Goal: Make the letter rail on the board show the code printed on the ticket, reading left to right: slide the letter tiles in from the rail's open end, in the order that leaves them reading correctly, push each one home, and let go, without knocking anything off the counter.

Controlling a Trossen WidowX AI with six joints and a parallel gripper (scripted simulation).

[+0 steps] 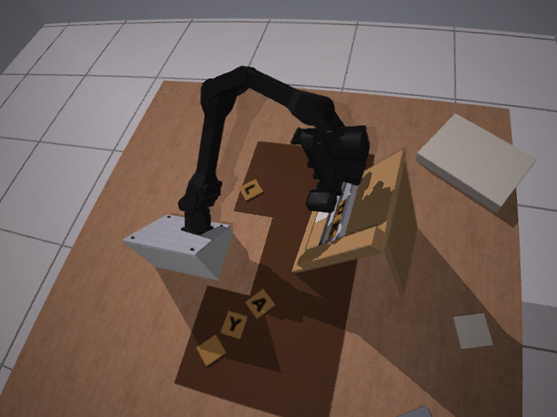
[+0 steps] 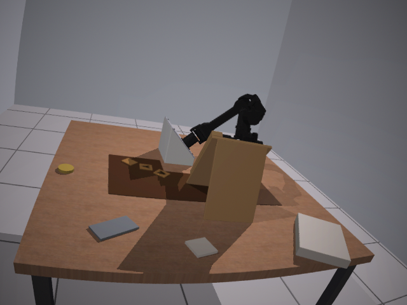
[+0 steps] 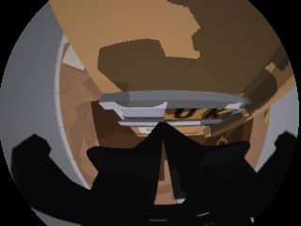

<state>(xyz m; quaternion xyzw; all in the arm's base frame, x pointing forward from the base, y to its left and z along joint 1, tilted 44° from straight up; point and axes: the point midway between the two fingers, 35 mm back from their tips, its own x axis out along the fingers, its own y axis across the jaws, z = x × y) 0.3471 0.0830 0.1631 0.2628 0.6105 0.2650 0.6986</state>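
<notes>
Right now the white ticket is 40 mm behind my gripper tip, 10 mm to the left of it and 100 mm below it. The rest, counted from my gripper tip: dark brown mat (140 mm behind, 150 mm to the right, 160 mm below); small white pad (390 mm ahead, 170 mm to the right, 160 mm below); white slab (320 mm ahead, 320 mm to the left, 150 mm below).
</notes>
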